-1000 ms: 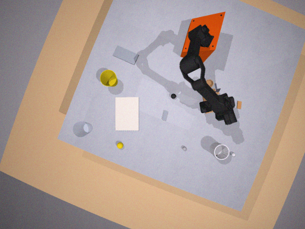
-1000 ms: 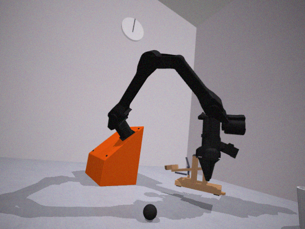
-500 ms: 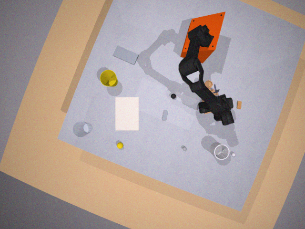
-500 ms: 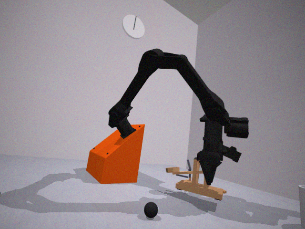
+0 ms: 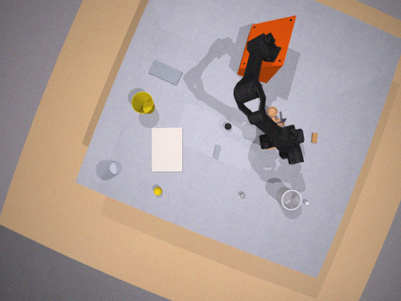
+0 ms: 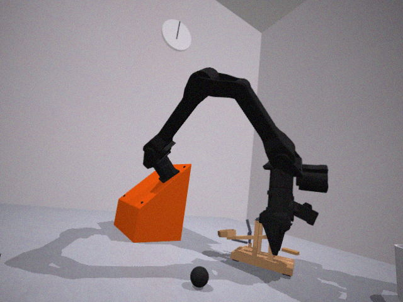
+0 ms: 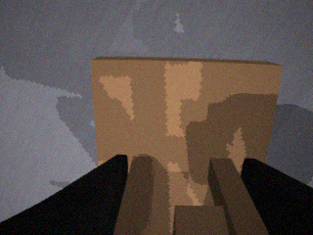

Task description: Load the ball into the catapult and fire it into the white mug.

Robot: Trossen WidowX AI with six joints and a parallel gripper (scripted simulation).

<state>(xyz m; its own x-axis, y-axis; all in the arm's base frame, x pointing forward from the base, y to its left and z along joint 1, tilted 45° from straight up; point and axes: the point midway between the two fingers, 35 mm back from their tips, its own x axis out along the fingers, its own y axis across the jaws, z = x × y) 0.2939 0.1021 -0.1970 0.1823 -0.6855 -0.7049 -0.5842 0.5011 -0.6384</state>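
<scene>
Now: the black ball 230 mm to the right of my gripper tip, 40 mm ahead of it and 20 mm below it. Also, from my gripper tip: wooden catapult (60 mm behind, 40 mm to the right, 20 mm above); then dark lever (100 mm behind, 20 mm to the right, 20 mm above); then small wooden block (170 mm to the left, 100 mm behind, 30 mm below).
</scene>
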